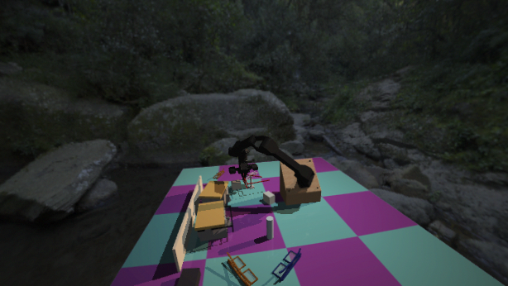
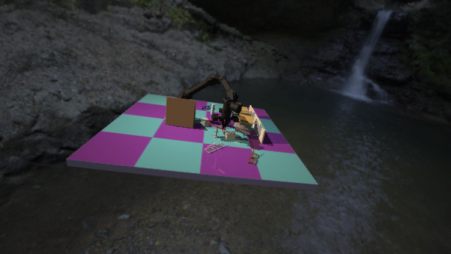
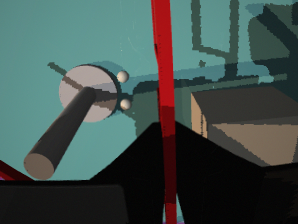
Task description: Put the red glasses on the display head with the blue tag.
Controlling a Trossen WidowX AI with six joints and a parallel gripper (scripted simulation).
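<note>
The red glasses lies 50 mm behind my gripper tip, 40 mm to the left of it and 10 mm above it. Also, from my gripper tip: tall pale board 290 mm ahead, 260 mm to the left, 10 mm below.
</note>
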